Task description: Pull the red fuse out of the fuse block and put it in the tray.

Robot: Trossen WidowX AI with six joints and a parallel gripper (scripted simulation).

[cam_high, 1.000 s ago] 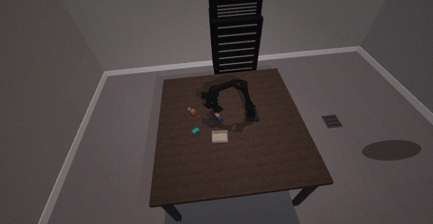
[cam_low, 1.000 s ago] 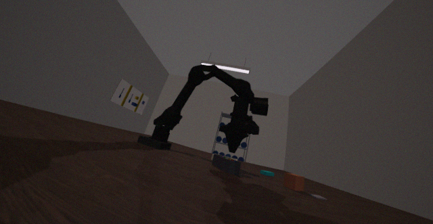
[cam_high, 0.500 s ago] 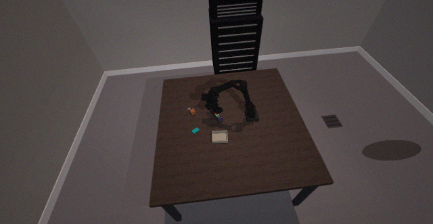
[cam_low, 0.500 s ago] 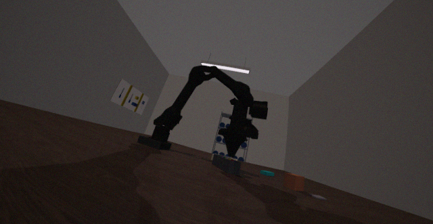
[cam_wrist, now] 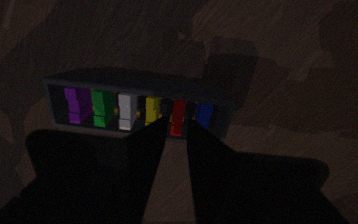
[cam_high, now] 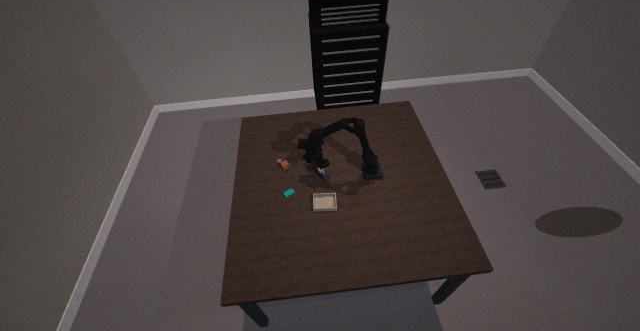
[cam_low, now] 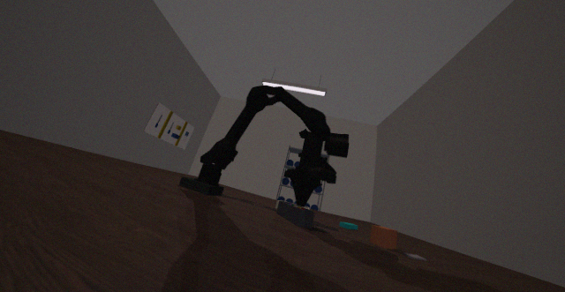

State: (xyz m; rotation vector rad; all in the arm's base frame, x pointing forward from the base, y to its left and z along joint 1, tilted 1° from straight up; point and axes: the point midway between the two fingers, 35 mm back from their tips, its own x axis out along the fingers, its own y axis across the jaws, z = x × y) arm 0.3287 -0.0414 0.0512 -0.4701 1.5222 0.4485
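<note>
The red fuse lies 20 mm below my gripper tip. Round my gripper tip: orange cube 210 mm ahead, 30 mm to the right, 20 mm below; then tray 250 mm to the left, 40 mm below, 40 mm behind; then teal block 170 mm to the left, 170 mm ahead, 40 mm below.
</note>
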